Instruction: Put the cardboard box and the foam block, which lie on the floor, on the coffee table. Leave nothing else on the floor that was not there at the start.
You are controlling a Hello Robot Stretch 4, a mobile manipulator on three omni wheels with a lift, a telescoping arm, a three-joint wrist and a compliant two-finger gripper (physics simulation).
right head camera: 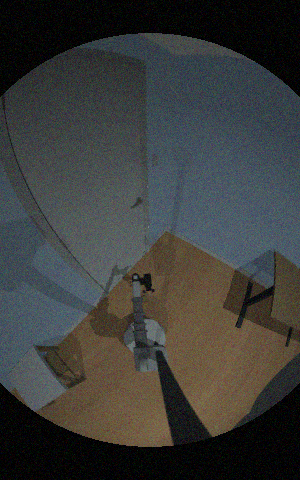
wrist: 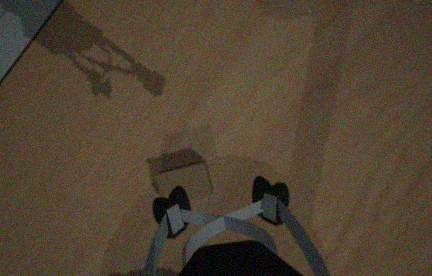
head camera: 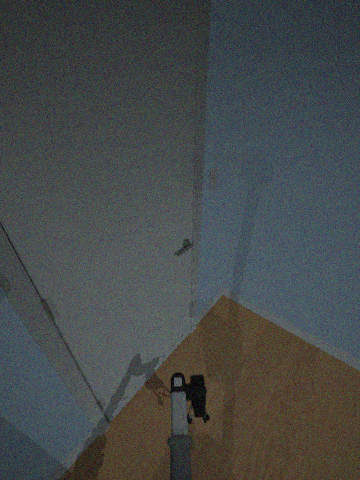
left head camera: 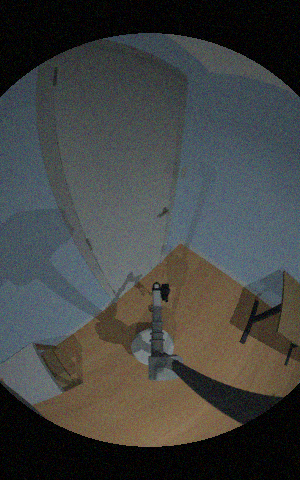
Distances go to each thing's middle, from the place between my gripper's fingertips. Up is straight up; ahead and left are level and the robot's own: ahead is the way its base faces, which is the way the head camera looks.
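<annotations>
The brown cardboard box (wrist: 194,178) is 240 mm below my hand. My hand is 60 mm to the right of the box, and it is 20 mm past it.
</annotations>
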